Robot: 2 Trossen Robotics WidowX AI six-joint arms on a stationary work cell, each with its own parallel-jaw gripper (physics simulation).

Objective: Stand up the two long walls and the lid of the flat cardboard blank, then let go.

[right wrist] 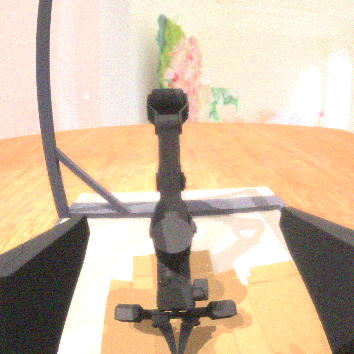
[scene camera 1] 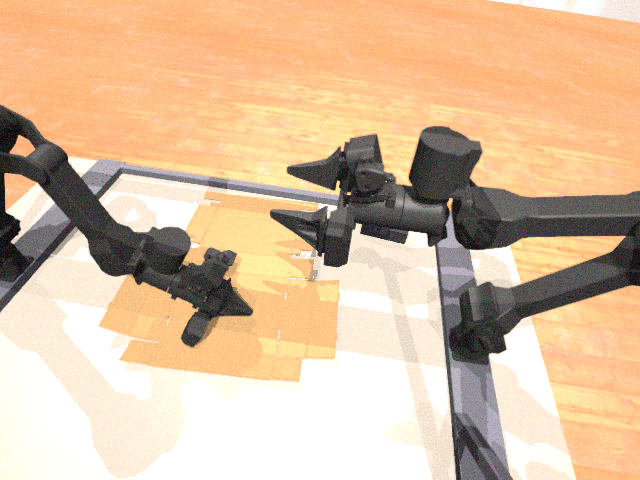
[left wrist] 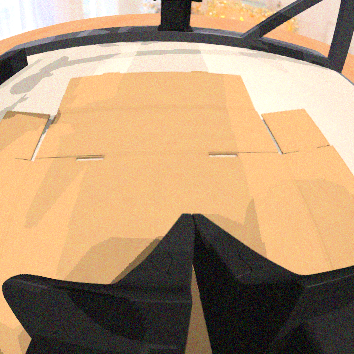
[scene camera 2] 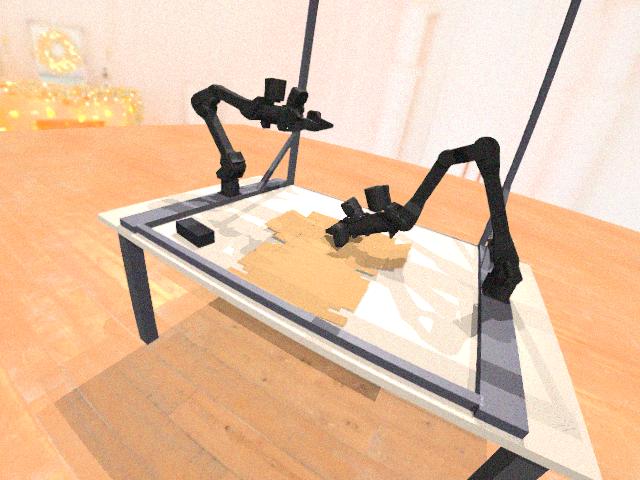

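Seen in the pictures: left gripper, between the fingertips: [scene camera 1: 251, 313] [left wrist: 190, 222] [scene camera 2: 325, 231]; right gripper, between the fingertips: [right wrist: 186, 222] [scene camera 1: 279, 190] [scene camera 2: 325, 126]; left arm's base, origin of its link: [scene camera 1: 10, 267] [scene camera 2: 495, 293]; right arm's base, origin of its link: [scene camera 1: 468, 346] [left wrist: 174, 28] [scene camera 2: 229, 193].
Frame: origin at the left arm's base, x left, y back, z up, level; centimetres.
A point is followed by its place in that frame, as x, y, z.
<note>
The cardboard blank [scene camera 1: 315, 315] @[2.0, -62.5, -1.2] [scene camera 2: 310, 273] @[22.7, -42.4, -1.2] [left wrist: 150, 190] @[1.6, -53.2, -1.8] [right wrist: 280, 310] @[19.4, -42.8, -1.0] lies on the white table. Its far panels and the two small side flaps lie flat in the left wrist view. The end beneath my left arm is partly hidden, and I cannot tell whether it lifts slightly. My left gripper [scene camera 1: 251, 312] @[-0.3, -50.5, -0.6] [scene camera 2: 328, 231] @[-0.3, -50.5, -0.6] [left wrist: 190, 222] @[-0.3, -50.5, -0.6] is shut and empty, low over the blank, with its tips together. My right gripper [scene camera 1: 279, 190] @[0.3, -56.0, 29.9] [scene camera 2: 331, 125] @[0.3, -56.0, 29.9] is open and empty, high above the table and away from the blank.
A black block [scene camera 2: 194, 232] @[31.4, -72.2, 1.6] lies on the table at the left in scene camera 2. A dark frame rail [scene camera 1: 473, 392] @[-8.7, -91.3, 0.1] [scene camera 2: 403, 367] runs around the table top [scene camera 1: 310, 434] @[-19.0, -65.1, -1.9]. An upright post [scene camera 2: 540, 93] @[-34.0, -3.9, 51.9] rises behind my left arm.
</note>
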